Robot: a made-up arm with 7 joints.
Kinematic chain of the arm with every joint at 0, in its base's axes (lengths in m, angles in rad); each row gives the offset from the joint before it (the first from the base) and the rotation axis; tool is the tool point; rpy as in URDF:
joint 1: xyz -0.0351 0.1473 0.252 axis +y
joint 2: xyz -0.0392 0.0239 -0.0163 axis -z
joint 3: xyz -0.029 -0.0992 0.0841 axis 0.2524 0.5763 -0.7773
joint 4: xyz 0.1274 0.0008 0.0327 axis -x
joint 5: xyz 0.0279 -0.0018 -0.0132 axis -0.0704 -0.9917 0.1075
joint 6: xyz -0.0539 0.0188 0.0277 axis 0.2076 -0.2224 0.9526
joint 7: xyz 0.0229 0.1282 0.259 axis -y
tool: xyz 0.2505 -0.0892 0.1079 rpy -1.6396 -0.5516 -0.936
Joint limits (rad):
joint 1: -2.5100..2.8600
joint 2: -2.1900..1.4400
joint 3: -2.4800..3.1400
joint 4: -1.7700..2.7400
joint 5: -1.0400..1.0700
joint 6: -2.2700..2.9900
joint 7: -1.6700..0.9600
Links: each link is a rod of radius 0.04 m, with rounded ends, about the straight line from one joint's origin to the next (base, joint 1, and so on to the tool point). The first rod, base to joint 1, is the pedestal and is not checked.
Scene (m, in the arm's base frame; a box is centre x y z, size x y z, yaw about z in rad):
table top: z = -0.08
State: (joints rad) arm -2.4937 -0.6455 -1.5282 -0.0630 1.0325 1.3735 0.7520
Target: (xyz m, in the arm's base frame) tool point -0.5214 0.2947 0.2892
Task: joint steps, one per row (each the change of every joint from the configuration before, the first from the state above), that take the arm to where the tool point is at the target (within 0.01 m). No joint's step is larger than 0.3 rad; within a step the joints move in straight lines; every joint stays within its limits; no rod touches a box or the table.
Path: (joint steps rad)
1: -0.0041 -0.2295 -0.1592 -0.1017 0.0076 0.0811 0.0520
2: -0.0040 -0.2294 -0.1592 -0.1016 0.0076 0.0811 0.0520
3: -0.0041 -0.2295 -0.1593 -0.1017 0.0076 0.0811 0.0520
4: -0.0041 -0.2295 -0.1592 -0.1017 0.0076 0.0811 0.0520

